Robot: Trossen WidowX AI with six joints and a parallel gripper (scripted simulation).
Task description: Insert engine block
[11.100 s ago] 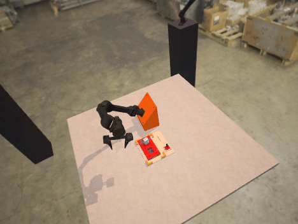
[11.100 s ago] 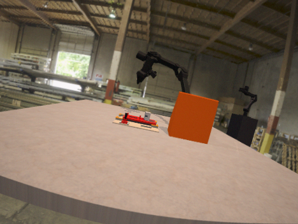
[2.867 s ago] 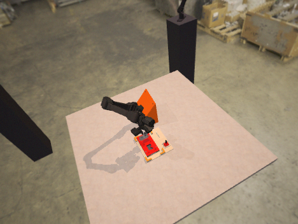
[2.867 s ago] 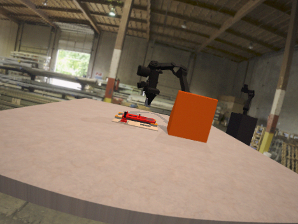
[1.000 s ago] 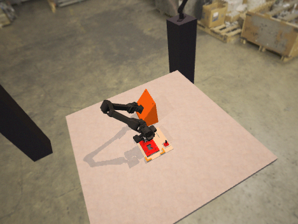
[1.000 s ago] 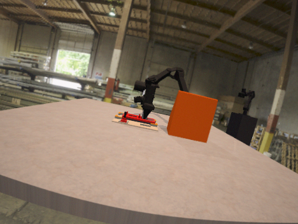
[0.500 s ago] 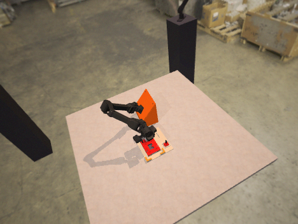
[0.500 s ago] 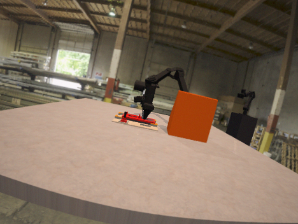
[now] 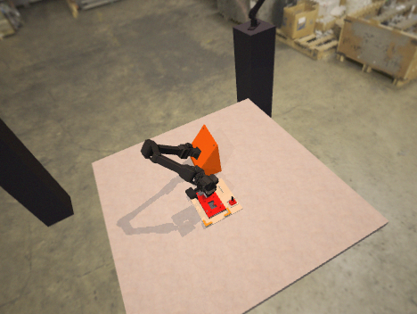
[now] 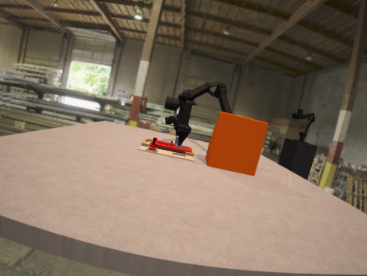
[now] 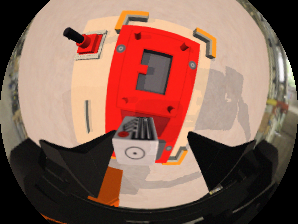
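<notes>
Right now my gripper tip is 10 mm to the right of the engine block and 10 mm below it. Round my gripper tip: black peg 110 mm ahead, 120 mm to the left.
</notes>
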